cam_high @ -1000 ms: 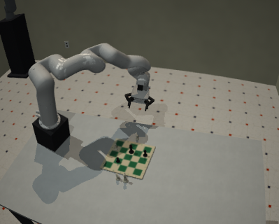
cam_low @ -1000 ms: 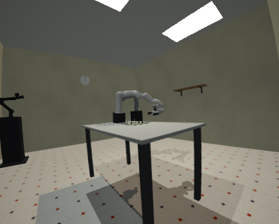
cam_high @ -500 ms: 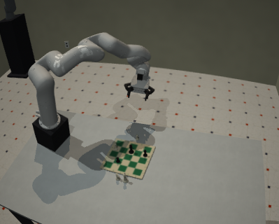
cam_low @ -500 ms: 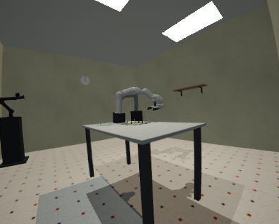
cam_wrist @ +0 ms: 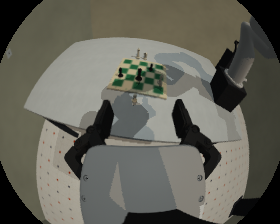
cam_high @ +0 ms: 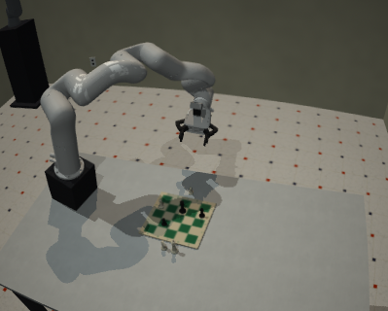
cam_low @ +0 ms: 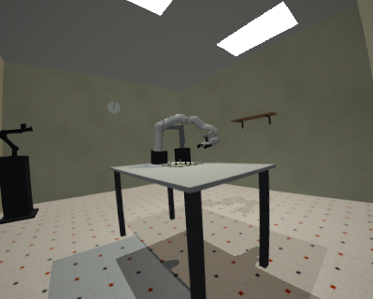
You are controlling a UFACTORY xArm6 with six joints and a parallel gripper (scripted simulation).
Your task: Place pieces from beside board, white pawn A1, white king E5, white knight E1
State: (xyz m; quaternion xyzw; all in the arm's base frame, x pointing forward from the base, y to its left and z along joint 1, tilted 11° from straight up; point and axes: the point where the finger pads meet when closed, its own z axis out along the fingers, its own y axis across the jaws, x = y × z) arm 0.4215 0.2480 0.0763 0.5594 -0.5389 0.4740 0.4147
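My hand is 26 cm to the left of the chessboard, 16 cm above it and 1 cm short of it.
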